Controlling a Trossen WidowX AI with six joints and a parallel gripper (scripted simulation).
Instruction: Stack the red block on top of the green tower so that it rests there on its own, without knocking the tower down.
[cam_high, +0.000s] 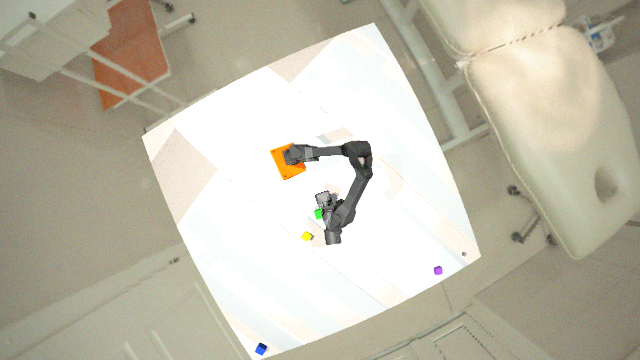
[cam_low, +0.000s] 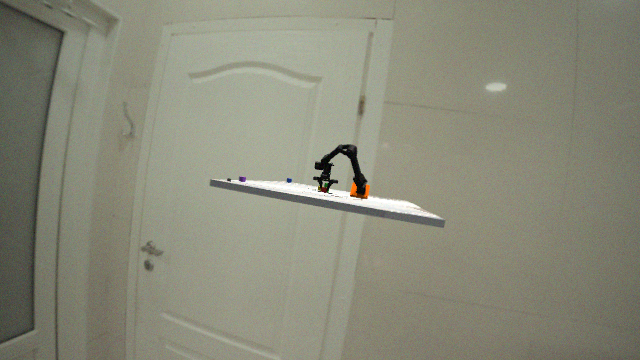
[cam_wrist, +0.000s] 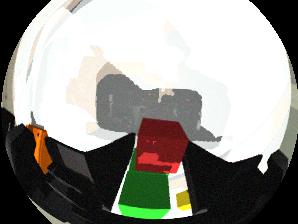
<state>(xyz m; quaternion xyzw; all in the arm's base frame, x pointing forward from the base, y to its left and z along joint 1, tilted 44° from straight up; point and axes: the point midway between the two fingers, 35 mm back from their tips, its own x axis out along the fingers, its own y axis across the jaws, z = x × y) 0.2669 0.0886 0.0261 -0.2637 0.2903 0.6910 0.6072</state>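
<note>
Right now my gripper tip is 12 cm to the left of the yellow block, 7 cm short of it and 1 cm below it. Round my gripper tip: purple block: 45 cm ahead, 42 cm to the left, 1 cm above; blue block: 58 cm ahead, 54 cm to the right, 1 cm above; red block: 1 cm above.
</note>
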